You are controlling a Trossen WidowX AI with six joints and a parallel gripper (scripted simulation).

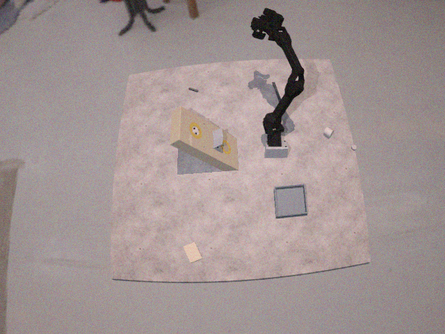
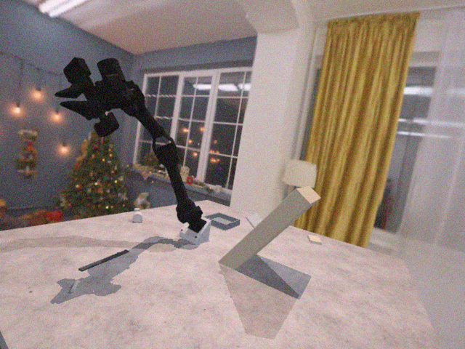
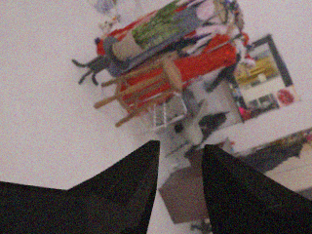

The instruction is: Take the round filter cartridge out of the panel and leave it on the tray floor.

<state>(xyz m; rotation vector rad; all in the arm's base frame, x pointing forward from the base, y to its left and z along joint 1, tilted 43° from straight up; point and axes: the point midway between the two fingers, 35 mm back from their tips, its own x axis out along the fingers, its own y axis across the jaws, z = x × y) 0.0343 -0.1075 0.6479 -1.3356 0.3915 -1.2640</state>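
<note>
The round filter cartridge lies 580 mm to the left of my gripper tip, 310 mm ahead of it and 220 mm below it. The rest, counted from my gripper tip: service panel (580 mm to the left, 300 mm below, 270 mm ahead); grey tray (830 mm to the left, 450 mm below, 130 mm behind).
</note>
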